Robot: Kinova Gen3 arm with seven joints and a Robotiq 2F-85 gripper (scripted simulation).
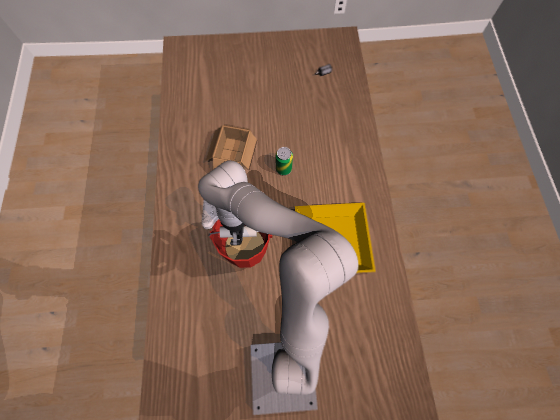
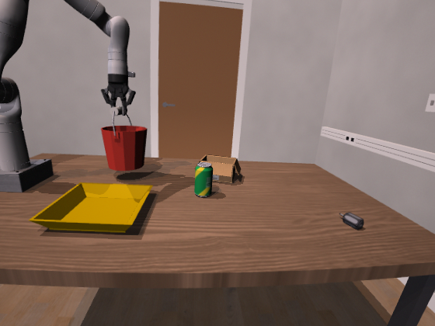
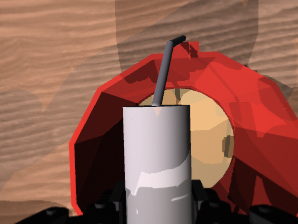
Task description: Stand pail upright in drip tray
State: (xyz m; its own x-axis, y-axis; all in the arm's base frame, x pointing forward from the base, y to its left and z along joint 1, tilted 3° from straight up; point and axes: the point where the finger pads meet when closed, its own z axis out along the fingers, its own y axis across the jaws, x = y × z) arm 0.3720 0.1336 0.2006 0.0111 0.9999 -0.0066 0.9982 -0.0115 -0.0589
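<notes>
The red pail is 1 cm ahead of my hand and 9 cm below it. Round my hand: yellow drip tray (5 cm ahead, 32 cm to the right, 28 cm below); then pail handle (1 cm ahead, 3 cm below); then cardboard box (43 cm ahead, 5 cm to the left, 24 cm below).
</notes>
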